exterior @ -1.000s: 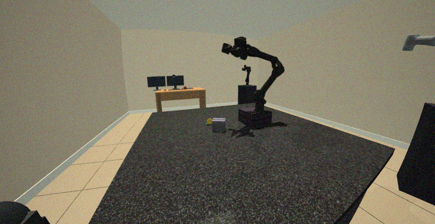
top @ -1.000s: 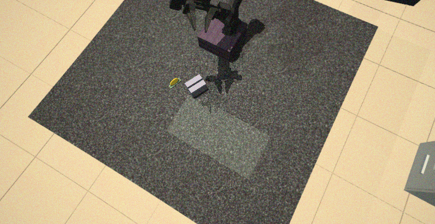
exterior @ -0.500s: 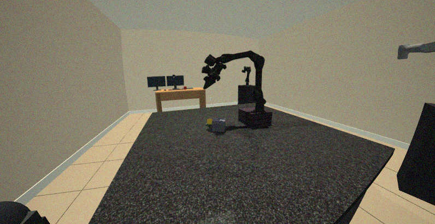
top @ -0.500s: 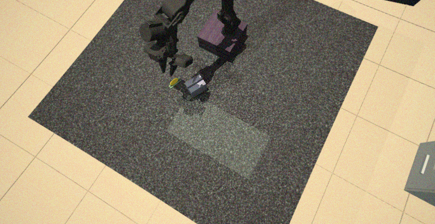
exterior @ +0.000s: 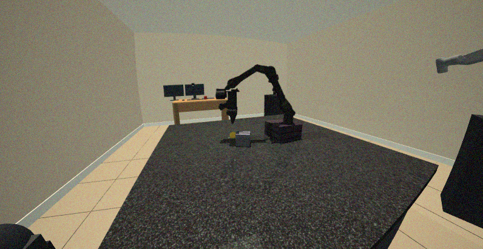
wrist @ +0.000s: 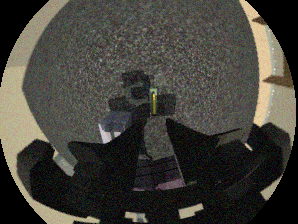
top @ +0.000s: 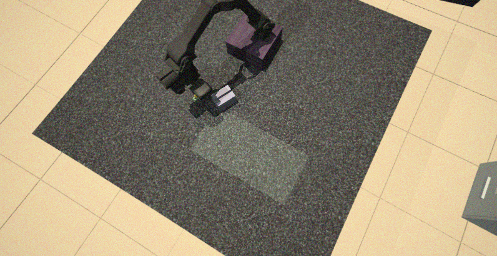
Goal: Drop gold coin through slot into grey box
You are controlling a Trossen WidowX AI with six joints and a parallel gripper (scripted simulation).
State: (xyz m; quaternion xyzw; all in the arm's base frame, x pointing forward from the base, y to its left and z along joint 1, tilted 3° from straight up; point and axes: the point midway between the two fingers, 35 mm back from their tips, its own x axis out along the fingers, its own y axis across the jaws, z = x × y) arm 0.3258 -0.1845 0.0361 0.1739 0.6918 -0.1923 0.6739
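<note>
The gold coin lies 10 mm to the right of my gripper tip and 90 mm below it.
</note>
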